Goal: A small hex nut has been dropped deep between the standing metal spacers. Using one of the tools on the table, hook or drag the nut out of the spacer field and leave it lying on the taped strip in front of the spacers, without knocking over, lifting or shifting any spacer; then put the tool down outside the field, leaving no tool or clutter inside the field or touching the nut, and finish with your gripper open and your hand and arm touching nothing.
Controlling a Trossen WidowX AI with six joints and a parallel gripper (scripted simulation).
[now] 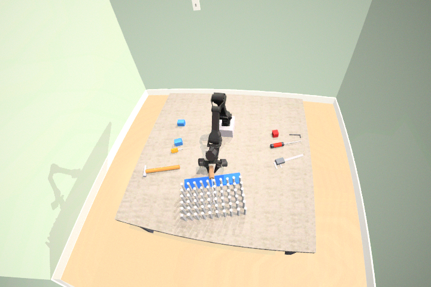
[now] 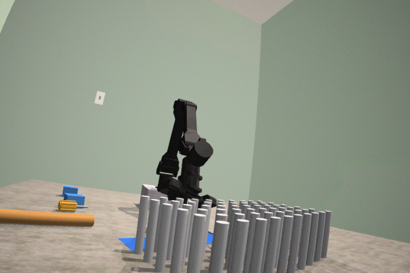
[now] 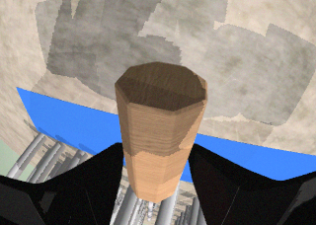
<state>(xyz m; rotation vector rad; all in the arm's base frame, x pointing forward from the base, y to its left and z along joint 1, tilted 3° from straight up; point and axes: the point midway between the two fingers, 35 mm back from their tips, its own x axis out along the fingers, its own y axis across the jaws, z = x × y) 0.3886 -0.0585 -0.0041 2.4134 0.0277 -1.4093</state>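
My gripper tip is 5 cm short of the blue taped strip, 3 cm above it and 1 cm to the right of it. The rest, counted from my gripper tip: red block (44 cm to the left, 37 cm behind, 1 cm below); then hex key (62 cm to the left, 37 cm behind, 3 cm below); then yellow-handled tool (30 cm to the right, 18 cm behind, 1 cm below).
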